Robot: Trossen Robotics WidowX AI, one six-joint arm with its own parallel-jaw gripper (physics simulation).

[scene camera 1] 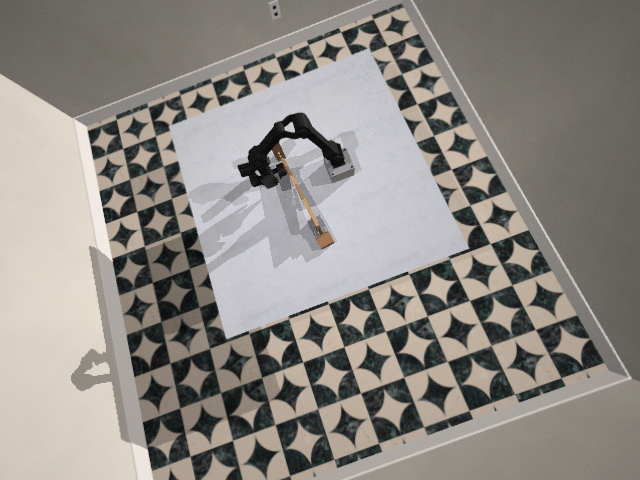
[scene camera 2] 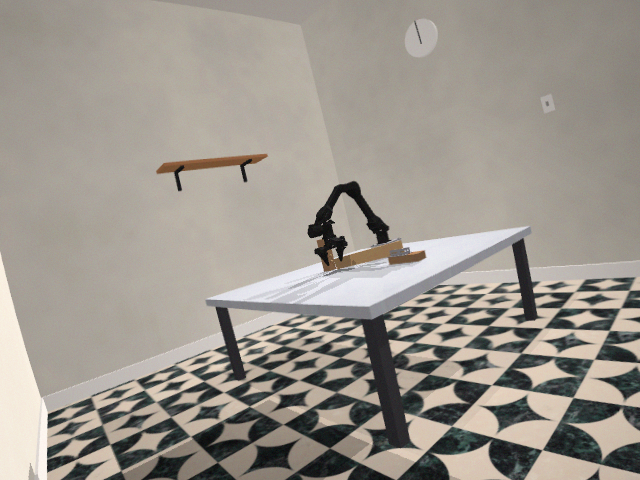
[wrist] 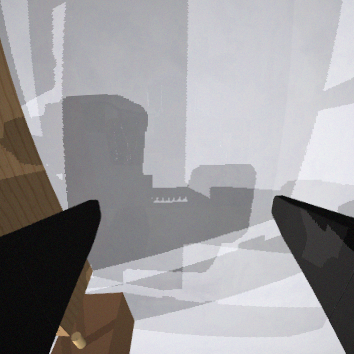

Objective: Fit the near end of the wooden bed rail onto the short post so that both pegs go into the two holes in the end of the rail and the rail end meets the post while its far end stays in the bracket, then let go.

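Places are measured from the arm's base along level axes (x ahead, y left, z up), in metres.
Pixels of known places: gripper, fingertip midpoint: [scene camera 2: 334, 263] [wrist: 187, 206]; arm's base, link origin: [scene camera 1: 337, 161] [scene camera 2: 384, 242].
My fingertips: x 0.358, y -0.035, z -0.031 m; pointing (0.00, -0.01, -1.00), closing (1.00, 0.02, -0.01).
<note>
Ahead of a thing's pixels: the offset from my fingertips to its top centre. "spot": to the spot under its first point.
The wooden rail [scene camera 1: 303, 197] [scene camera 2: 369, 253] [wrist: 20, 195] runs from near the short post to the metal bracket [scene camera 2: 400, 252] on the far block. The short brown post [scene camera 1: 278, 150] [scene camera 2: 320, 243] [wrist: 106, 312] stands upright. In the wrist view one pale peg {spot: dx -0.082, dy -0.118, dz +0.006 m} [wrist: 78, 340] is exposed on its face; the other does not show. The rail end is close to the post, partly hidden behind a finger, so I cannot tell whether they touch. My gripper [scene camera 2: 333, 261] [wrist: 187, 206] is open and empty, low beside the rail near the post, with one finger overlapping the rail in the wrist view.
The brown wooden block {dx -0.150, dy +0.347, dz -0.013 m} [scene camera 1: 324, 239] [scene camera 2: 412, 257] carries the bracket. The arm's grey base [scene camera 1: 340, 171] stands on the white table [scene camera 1: 392, 206] [scene camera 2: 289, 304], on the other side of the rail from the gripper. Arm shadows cross the tabletop.
</note>
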